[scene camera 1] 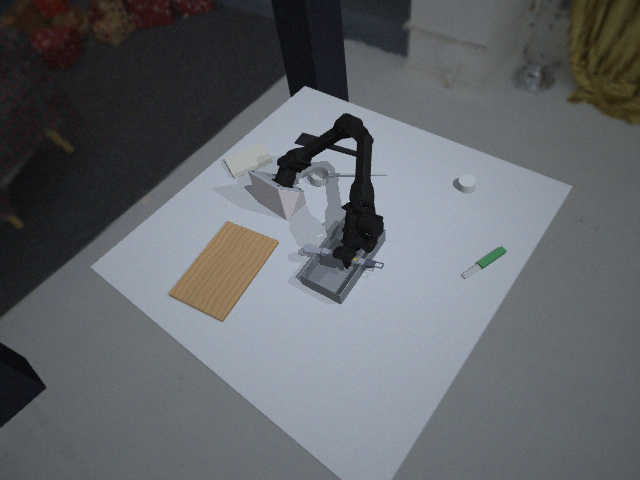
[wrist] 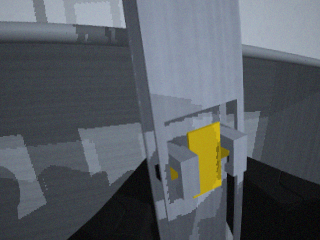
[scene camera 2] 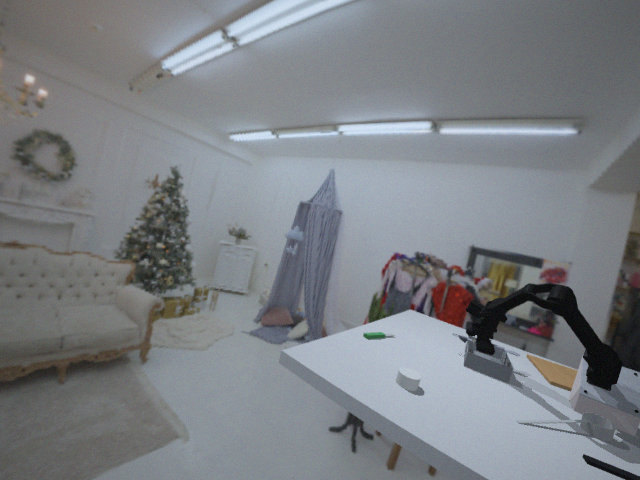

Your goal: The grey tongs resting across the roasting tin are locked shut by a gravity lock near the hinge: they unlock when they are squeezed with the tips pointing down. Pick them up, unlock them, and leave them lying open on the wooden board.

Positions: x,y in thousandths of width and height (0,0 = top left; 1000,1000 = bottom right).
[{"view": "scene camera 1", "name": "gripper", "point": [543,557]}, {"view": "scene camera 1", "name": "wooden board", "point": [334,593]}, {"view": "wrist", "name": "gripper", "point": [577,669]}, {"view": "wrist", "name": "yellow lock piece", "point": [642,590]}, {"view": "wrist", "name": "grey roasting tin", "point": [245,573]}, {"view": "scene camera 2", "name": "wooden board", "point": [871,782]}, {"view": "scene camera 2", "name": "grey roasting tin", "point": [779,764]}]
